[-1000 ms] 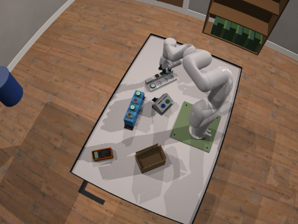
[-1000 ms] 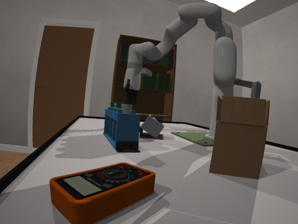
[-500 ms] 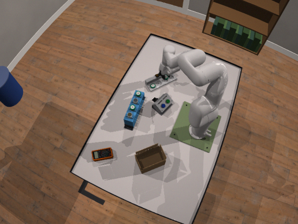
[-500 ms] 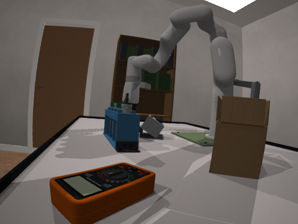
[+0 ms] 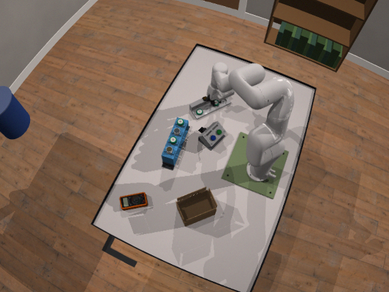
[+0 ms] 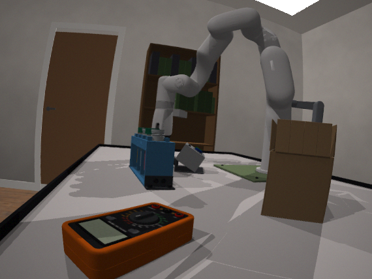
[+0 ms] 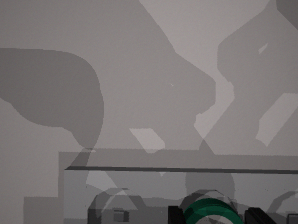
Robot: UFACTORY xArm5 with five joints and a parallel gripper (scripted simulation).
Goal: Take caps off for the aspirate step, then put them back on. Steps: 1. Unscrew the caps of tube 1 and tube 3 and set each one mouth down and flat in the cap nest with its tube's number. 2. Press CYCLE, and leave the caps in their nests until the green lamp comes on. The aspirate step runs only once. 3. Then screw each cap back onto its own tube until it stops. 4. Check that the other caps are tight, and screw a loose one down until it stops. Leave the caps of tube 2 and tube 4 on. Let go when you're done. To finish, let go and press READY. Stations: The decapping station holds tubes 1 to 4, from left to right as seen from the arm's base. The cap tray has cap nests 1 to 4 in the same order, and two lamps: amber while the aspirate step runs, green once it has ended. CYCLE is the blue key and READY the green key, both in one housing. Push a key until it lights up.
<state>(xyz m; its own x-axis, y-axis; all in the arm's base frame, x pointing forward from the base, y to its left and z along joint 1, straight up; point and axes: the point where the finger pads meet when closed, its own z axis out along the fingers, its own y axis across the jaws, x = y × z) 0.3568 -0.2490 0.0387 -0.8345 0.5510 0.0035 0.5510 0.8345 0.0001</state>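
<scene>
My gripper is now 80 mm past the blue key, 220 mm to the right of it and 20 mm below it. Also, from my hand: cardboard box (170 mm behind, 580 mm to the left, 20 mm above); then grey key housing (80 mm behind, 200 mm to the left, 10 mm above); then green key (100 mm behind, 180 mm to the left, 20 mm above).
</scene>
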